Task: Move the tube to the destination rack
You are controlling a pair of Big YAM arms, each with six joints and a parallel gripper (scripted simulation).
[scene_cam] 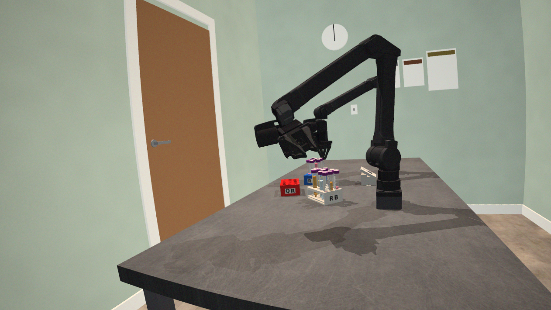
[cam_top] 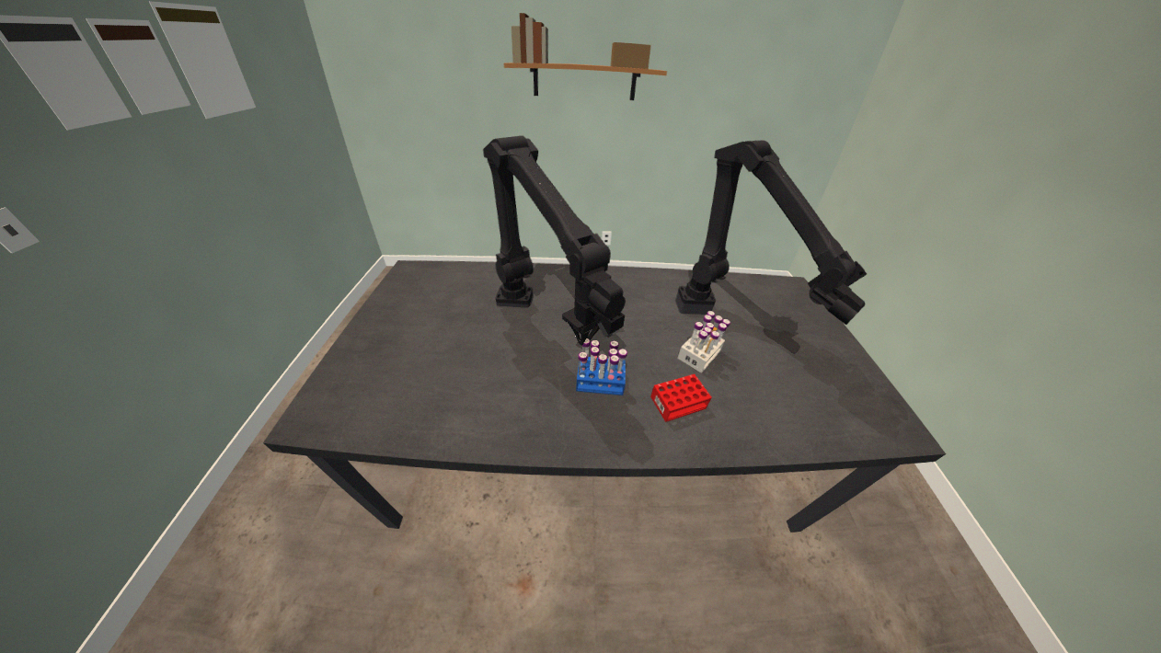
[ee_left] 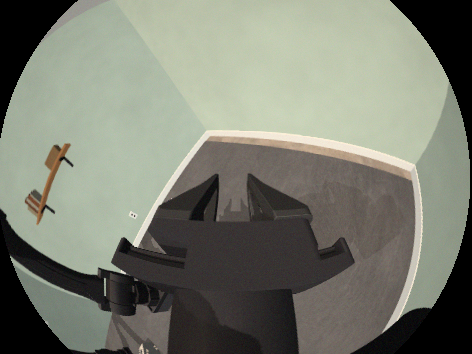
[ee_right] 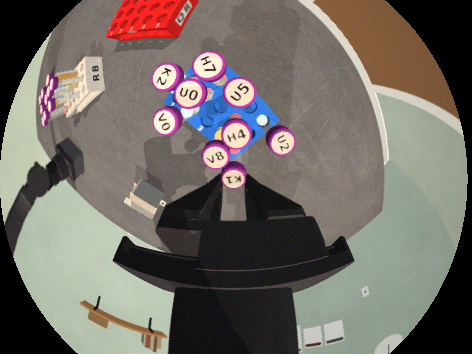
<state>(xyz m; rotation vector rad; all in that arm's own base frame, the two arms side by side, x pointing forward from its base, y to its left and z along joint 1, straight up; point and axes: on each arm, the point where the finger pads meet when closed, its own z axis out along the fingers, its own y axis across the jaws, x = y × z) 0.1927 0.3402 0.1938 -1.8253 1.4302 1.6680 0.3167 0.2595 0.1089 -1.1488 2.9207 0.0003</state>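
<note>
Right now the tube is 1 cm to the left of my right hand and 6 cm below it. Round my right hand: red rack 10 cm ahead, 26 cm to the left, 10 cm below; done box 24 cm behind, 8 cm to the left, 8 cm below; rack RA 3 cm ahead, 5 cm to the left, 10 cm below.
</note>
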